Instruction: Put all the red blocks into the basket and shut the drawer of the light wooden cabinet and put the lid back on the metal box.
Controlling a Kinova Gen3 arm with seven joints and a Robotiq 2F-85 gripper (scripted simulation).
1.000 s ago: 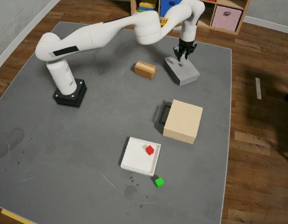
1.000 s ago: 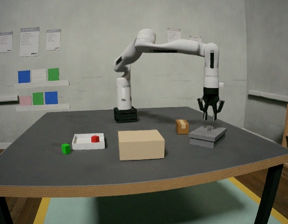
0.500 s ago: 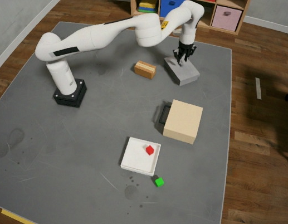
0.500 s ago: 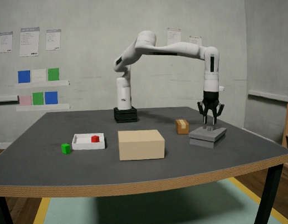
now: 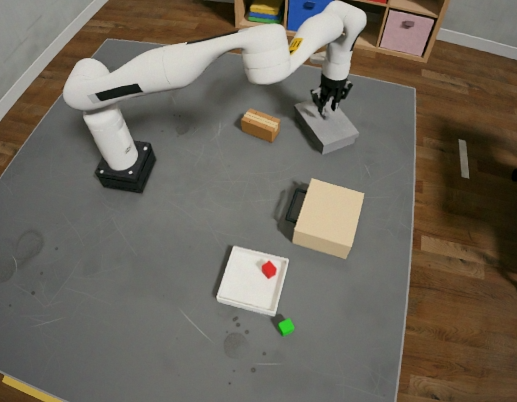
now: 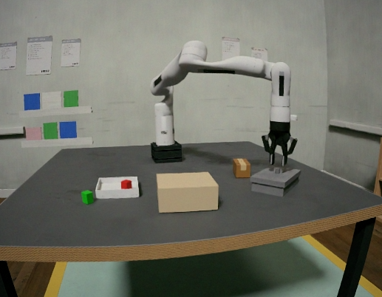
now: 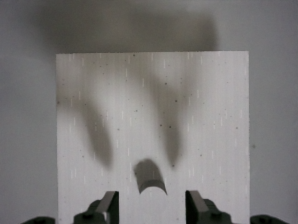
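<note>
Now: the lid 5 cm below my hand. From my hand the other things lie so: blue block: 20 cm behind, 10 cm to the right, 8 cm below; then cardboard box: 18 cm behind, 10 cm to the right, 6 cm below; then metal box: 7 cm below.
</note>
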